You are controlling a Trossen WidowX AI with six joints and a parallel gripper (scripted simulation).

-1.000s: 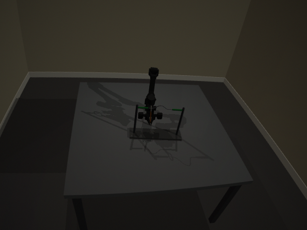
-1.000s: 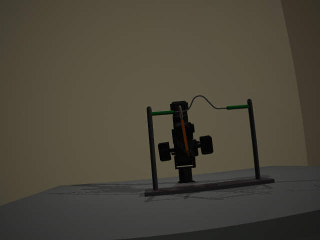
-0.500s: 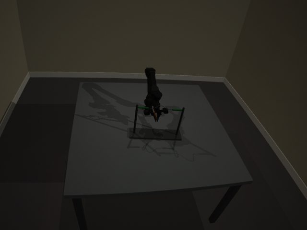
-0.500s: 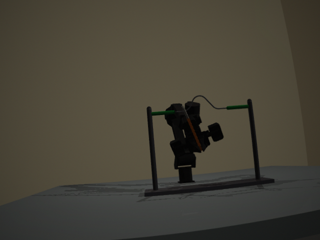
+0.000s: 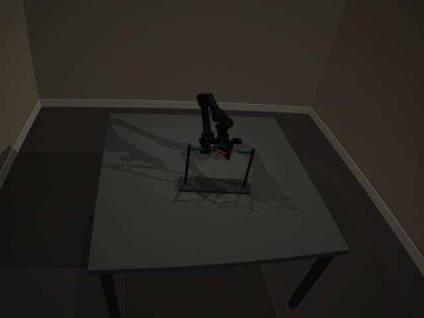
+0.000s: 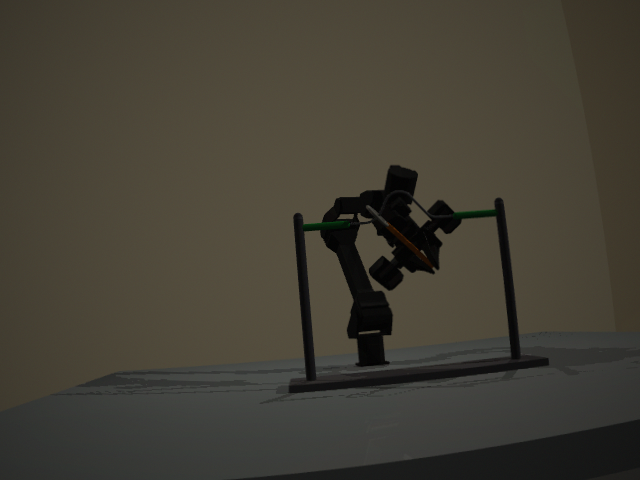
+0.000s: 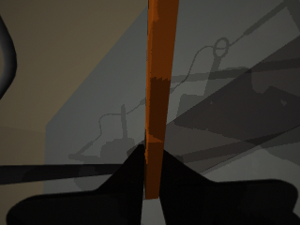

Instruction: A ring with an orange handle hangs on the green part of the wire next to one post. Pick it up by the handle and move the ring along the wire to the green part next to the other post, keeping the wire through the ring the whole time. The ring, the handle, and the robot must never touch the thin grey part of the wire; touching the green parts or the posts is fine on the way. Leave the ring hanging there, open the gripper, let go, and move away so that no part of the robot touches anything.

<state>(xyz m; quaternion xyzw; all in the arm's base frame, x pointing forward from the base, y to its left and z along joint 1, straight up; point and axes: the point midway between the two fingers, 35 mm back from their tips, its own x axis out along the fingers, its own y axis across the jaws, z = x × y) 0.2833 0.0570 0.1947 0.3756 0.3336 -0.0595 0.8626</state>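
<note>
Right now my gripper tip is 10 mm short of the ring with orange handle, 70 mm to the left of it and 70 mm below it.
</note>
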